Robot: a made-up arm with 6 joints. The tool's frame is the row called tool.
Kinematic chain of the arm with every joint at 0, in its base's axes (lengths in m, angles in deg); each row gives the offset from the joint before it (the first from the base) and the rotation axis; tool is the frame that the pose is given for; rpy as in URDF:
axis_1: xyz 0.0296 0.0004 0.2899 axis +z
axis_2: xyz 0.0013 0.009 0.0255 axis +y
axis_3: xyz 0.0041 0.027 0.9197 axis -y
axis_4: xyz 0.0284 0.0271 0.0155 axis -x
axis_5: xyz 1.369 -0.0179 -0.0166 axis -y
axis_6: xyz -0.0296 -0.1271 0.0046 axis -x
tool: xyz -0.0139 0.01 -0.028 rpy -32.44 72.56 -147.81
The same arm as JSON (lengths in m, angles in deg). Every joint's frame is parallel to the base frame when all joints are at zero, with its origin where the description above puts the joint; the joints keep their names.
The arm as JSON. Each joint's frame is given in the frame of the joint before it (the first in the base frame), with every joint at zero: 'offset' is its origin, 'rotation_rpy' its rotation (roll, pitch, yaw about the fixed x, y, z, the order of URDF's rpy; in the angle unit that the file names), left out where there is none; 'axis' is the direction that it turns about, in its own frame. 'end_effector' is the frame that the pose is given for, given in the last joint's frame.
{"length_unit": "m", "angle_unit": "deg", "chain": [
  {"id": "axis_1", "offset": [0.0296, 0.0004, 0.2899], "axis": [0.0, 0.0, 1.0]},
  {"id": "axis_2", "offset": [0.0013, 0.009, 0.0255], "axis": [0.0, 1.0, 0.0]},
  {"id": "axis_3", "offset": [0.0041, 0.027, 0.9197], "axis": [0.0, -1.0, 0.0]},
  {"id": "axis_4", "offset": [0.0284, 0.0271, 0.0155], "axis": [-1.0, 0.0, 0.0]},
  {"id": "axis_5", "offset": [1.369, -0.0179, -0.0166], "axis": [0.0, -1.0, 0.0]},
  {"id": "axis_6", "offset": [-0.0296, -0.1271, 0.0046], "axis": [-1.0, 0.0, 0.0]}
], "end_effector": {"offset": [-0.0139, 0.01, -0.028], "rotation_rpy": [-32.44, 72.56, -147.81]}}

